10 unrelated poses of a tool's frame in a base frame.
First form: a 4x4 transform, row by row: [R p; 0 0 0 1], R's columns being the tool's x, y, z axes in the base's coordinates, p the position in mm. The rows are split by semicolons.
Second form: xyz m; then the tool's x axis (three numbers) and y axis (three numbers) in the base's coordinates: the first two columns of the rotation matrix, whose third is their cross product. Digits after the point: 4 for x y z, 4 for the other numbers.
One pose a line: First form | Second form
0.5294 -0.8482 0.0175 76.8; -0.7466 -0.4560 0.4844 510.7; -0.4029 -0.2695 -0.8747 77.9; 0 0 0 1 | 0.0768 0.5107 0.0779 0.5294 -0.7466 -0.4029 -0.8482 -0.4560 -0.2695
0.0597 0.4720 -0.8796 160.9; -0.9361 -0.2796 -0.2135 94.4; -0.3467 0.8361 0.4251 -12.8; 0 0 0 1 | 0.1609 0.0944 -0.0128 0.0597 -0.9361 -0.3467 0.4720 -0.2796 0.8361
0.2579 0.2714 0.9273 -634.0; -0.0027 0.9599 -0.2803 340.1; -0.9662 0.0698 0.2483 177.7; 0 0 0 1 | -0.6340 0.3401 0.1777 0.2579 -0.0027 -0.9662 0.2714 0.9599 0.0698
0.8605 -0.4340 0.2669 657.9; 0.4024 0.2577 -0.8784 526.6; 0.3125 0.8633 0.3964 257.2; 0 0 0 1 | 0.6579 0.5266 0.2572 0.8605 0.4024 0.3125 -0.4340 0.2577 0.8633
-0.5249 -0.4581 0.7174 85.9; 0.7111 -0.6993 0.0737 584.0; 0.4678 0.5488 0.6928 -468.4; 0 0 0 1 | 0.0859 0.5840 -0.4684 -0.5249 0.7111 0.4678 -0.4581 -0.6993 0.5488
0.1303 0.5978 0.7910 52.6; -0.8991 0.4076 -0.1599 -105.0; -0.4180 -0.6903 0.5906 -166.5; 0 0 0 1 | 0.0526 -0.1050 -0.1665 0.1303 -0.8991 -0.4180 0.5978 0.4076 -0.6903
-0.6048 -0.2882 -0.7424 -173.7; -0.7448 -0.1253 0.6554 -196.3; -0.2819 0.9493 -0.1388 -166.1; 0 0 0 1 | -0.1737 -0.1963 -0.1661 -0.6048 -0.7448 -0.2819 -0.2882 -0.1253 0.9493
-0.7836 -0.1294 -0.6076 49.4; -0.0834 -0.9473 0.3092 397.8; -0.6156 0.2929 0.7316 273.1; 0 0 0 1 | 0.0494 0.3978 0.2731 -0.7836 -0.0834 -0.6156 -0.1294 -0.9473 0.2929
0.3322 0.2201 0.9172 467.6; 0.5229 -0.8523 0.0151 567.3; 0.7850 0.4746 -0.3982 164.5; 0 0 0 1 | 0.4676 0.5673 0.1645 0.3322 0.5229 0.7850 0.2201 -0.8523 0.4746
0.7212 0.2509 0.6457 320.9; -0.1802 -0.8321 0.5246 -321.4; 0.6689 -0.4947 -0.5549 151.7; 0 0 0 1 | 0.3209 -0.3214 0.1517 0.7212 -0.1802 0.6689 0.2509 -0.8321 -0.4947
